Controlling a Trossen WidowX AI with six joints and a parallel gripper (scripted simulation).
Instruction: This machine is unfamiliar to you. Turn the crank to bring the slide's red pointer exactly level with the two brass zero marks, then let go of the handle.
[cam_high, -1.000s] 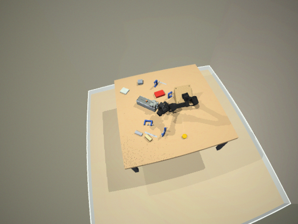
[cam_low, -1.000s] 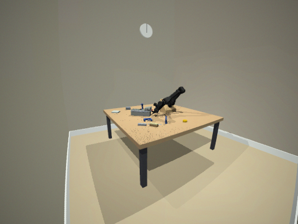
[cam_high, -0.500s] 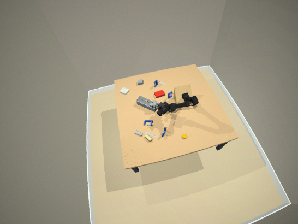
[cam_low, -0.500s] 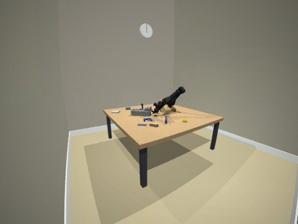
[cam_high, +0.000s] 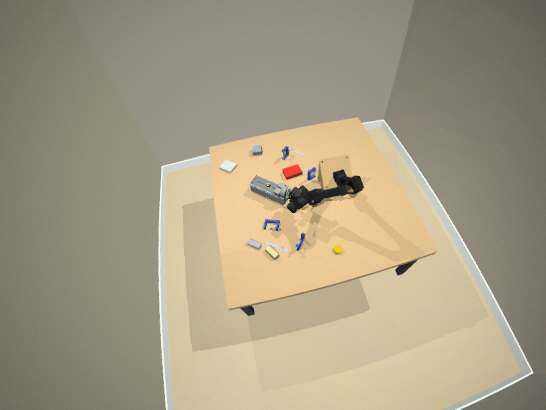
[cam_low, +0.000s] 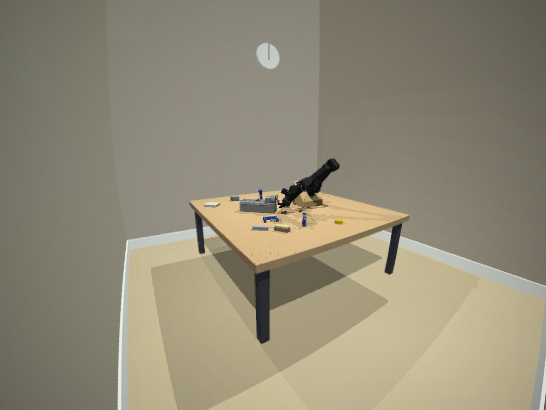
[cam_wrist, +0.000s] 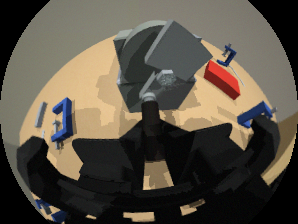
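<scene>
Right now the dark crank handle is 1 cm behind my gripper tip, 1 cm to the left of it and 3 cm above it. From my gripper tip the other things lie so: red pointer 11 cm ahead, 12 cm to the right, 5 cm above; then tan block 19 cm ahead, 31 cm to the left, 2 cm below; then yellow disc 19 cm behind, 40 cm to the left, 3 cm below.
</scene>
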